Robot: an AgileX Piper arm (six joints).
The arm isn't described. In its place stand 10 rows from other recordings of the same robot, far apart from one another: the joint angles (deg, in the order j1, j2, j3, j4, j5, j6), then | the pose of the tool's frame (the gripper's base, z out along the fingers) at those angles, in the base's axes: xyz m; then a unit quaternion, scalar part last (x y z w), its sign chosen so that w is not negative.
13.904 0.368 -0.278 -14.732 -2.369 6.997 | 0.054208 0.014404 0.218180 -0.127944 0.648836 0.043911 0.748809
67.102 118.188 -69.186 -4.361 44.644 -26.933 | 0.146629 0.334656 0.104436 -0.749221 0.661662 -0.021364 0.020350
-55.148 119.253 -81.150 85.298 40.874 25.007 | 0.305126 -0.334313 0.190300 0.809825 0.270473 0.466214 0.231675
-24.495 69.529 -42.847 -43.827 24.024 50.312 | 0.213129 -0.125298 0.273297 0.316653 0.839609 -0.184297 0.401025
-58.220 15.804 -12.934 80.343 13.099 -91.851 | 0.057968 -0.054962 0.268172 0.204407 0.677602 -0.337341 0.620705
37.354 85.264 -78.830 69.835 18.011 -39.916 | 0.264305 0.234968 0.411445 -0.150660 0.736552 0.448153 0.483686
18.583 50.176 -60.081 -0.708 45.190 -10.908 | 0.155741 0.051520 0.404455 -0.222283 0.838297 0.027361 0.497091
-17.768 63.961 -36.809 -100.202 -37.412 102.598 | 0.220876 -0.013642 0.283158 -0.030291 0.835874 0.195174 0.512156
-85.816 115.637 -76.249 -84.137 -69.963 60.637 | 0.114513 -0.399709 0.226993 0.133200 0.734457 -0.062194 0.662542
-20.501 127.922 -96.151 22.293 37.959 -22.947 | 0.455649 -0.147700 0.150149 0.102263 0.959784 0.059334 0.254629
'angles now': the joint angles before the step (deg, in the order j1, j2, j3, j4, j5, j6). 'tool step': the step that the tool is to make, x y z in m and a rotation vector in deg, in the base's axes. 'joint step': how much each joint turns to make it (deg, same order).
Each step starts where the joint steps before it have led.
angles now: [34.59, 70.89, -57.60, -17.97, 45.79, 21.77]
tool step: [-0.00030, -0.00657, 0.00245, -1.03, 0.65, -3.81]
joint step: [-0.34, -0.26, -0.54, -2.47, 2.97, 3.64]
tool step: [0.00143, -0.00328, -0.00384, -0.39, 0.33, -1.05]
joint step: [-0.71, 0.12, 0.69, -0.48, -0.18, 0.59]
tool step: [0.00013, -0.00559, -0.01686, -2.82, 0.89, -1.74]
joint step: [-0.27, 0.45, 3.26, -3.52, -0.61, 2.93]
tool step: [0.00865, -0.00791, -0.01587, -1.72, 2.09, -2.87]
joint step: [-2.47, 2.14, 1.50, -1.00, -0.66, 1.12]
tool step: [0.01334, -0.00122, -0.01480, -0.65, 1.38, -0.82]
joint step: [-1.98, 3.42, 0.25, -0.13, -2.43, -0.14]
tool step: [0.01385, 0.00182, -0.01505, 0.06, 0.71, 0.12]
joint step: [-1.41, 3.69, 0.00, -0.11, -3.47, -0.11]
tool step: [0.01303, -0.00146, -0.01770, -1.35, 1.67, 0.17]
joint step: [-1.60, 3.96, 0.00, -0.63, -2.29, -0.70]
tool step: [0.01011, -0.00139, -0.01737, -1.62, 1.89, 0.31]
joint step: [-1.12, 3.67, 0.00, -0.94, -1.56, -0.41]
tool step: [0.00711, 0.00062, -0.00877, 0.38, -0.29, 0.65]
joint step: [-0.69, 1.98, 0.00, -0.50, -2.71, -0.01]
